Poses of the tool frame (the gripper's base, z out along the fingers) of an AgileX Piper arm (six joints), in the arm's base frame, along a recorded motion.
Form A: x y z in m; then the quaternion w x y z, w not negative.
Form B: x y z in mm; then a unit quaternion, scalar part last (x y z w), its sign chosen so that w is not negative. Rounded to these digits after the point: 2 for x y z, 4 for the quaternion.
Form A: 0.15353, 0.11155, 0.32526, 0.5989, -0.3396, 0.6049, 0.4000
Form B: 153.53, 111.55, 325.26, -0.3396, 0.6049, 0.4000, 0.5989
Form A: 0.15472, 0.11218, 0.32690, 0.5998, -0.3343, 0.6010, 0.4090
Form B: 154.72, 112.18, 326.90, -0.3343, 0.6010, 0.4090, 0.5998
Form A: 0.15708, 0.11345, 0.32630, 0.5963, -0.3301, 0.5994, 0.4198
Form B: 157.08, 113.45, 326.30, -0.3301, 0.5994, 0.4198, 0.5963
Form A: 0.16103, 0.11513, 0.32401, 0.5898, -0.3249, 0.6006, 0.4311
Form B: 161.03, 115.13, 324.01, -0.3249, 0.6006, 0.4311, 0.5898
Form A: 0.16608, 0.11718, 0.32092, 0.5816, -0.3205, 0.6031, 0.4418
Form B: 166.08, 117.18, 320.92, -0.3205, 0.6031, 0.4418, 0.5816
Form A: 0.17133, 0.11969, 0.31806, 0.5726, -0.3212, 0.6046, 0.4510
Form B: 171.33, 119.69, 318.06, -0.3212, 0.6046, 0.4510, 0.5726
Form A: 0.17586, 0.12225, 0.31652, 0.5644, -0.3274, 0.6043, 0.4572
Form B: 175.86, 122.25, 316.52, -0.3274, 0.6043, 0.4572, 0.5644
